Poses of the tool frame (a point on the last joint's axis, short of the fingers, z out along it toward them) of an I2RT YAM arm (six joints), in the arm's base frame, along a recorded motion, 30 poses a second.
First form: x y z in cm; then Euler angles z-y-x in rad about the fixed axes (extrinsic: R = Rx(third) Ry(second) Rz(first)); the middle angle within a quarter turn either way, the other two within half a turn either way.
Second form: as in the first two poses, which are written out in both.
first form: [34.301 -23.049 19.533 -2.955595 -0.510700 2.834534]
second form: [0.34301 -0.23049 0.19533 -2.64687 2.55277 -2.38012]
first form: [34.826 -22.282 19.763 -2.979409 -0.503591 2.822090]
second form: [0.34826 -0.22282 0.19763 -2.62347 2.55265 -2.37843]
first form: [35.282 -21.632 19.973 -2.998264 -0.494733 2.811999]
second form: [0.35282 -0.21632 0.19973 -2.60122 2.55480 -2.37394]
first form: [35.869 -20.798 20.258 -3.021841 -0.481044 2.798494]
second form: [0.35869 -0.20798 0.20258 -2.56907 2.55864 -2.36438]
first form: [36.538 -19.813 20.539 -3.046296 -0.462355 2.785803]
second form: [0.36538 -0.19813 0.20539 -2.53159 2.56615 -2.35170]
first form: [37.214 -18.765 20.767 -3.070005 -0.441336 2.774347]
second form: [0.37214 -0.18765 0.20767 -2.49171 2.57529 -2.33685]
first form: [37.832 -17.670 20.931 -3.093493 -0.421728 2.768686]
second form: [0.37832 -0.17670 0.20931 -2.45955 2.58617 -2.33073]
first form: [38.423 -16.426 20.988 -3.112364 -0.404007 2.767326]
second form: [0.38423 -0.16426 0.20988 -2.43413 2.59797 -2.32738]
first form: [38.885 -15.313 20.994 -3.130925 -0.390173 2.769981]
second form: [0.38885 -0.15313 0.20994 -2.41828 2.60944 -2.33336]
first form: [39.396 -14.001 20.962 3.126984 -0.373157 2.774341]
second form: [0.39396 -0.14001 0.20962 -2.39940 2.62415 -2.34392]
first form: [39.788 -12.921 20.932 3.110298 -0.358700 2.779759]
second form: [0.39788 -0.12921 0.20932 -2.38490 2.63773 -2.34989]
